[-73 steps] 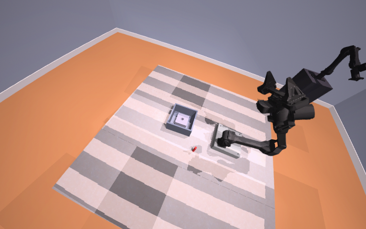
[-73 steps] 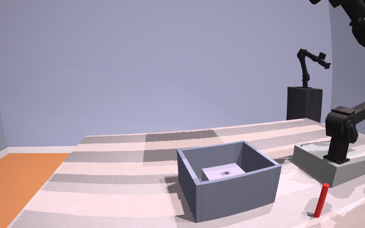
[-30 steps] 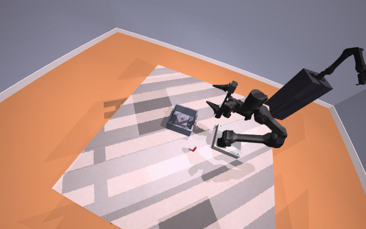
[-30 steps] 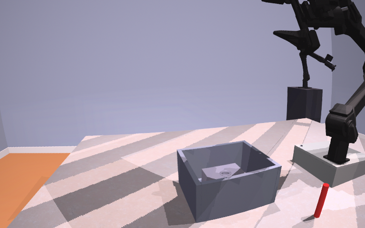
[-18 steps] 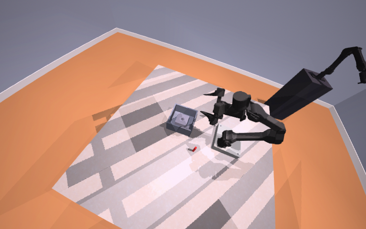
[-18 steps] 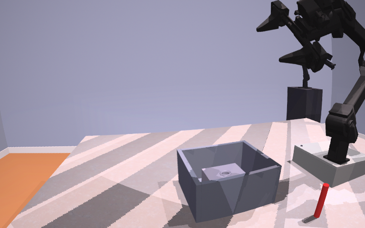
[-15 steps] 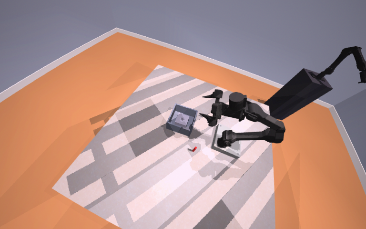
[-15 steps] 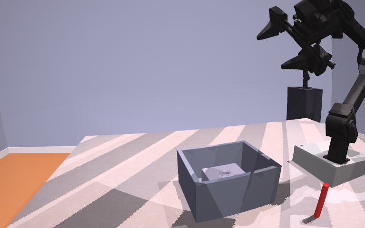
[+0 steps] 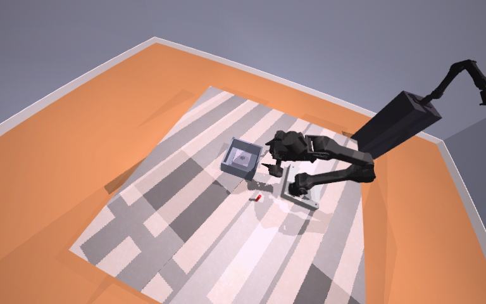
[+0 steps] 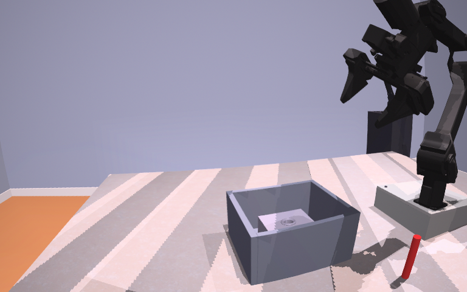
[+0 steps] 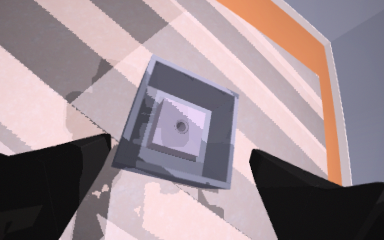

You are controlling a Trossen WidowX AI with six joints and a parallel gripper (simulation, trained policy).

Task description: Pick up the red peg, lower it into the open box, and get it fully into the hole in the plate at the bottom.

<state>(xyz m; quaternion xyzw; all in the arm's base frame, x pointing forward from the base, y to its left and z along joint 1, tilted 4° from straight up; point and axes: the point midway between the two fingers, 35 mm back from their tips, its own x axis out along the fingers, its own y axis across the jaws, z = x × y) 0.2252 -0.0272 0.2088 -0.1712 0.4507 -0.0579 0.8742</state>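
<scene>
Now: gripper tip 220 mm above the red peg, 130 mm to the right of it and 50 mm past it. The rest, counted from my gripper tip: pale plate: 210 mm below, 90 mm ahead, 70 mm to the right; grey box: 230 mm below, 90 mm ahead, 70 mm to the right.
</scene>
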